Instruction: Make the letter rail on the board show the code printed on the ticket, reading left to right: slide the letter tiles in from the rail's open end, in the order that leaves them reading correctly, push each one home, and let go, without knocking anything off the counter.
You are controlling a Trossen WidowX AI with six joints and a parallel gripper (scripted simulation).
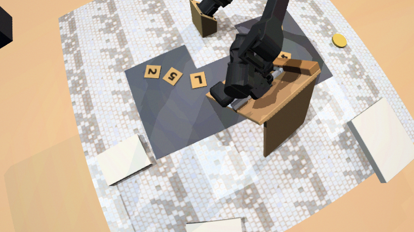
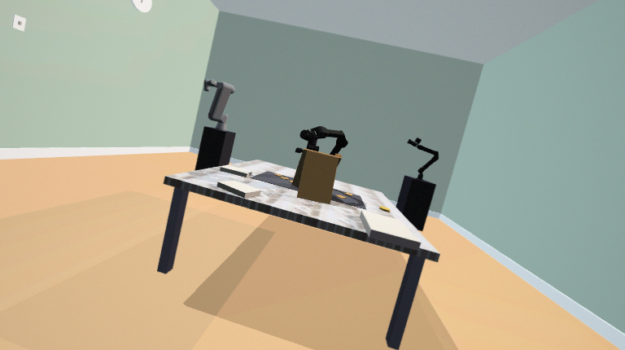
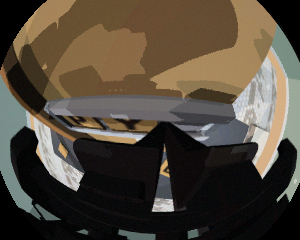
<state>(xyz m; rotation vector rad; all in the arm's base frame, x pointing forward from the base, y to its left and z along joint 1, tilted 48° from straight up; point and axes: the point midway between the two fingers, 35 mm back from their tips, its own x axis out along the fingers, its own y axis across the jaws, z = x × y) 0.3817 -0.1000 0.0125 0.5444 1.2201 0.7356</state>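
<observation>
The Y tile lies 10 mm behind my gripper tip and 30 mm to the left of it. From my gripper tip the other things lie so: white ticket: 50 mm behind, 10 mm to the right, 80 mm below; L tile: 170 mm behind, 80 mm to the right, 160 mm below; P tile: 20 mm behind, 100 mm to the left.
</observation>
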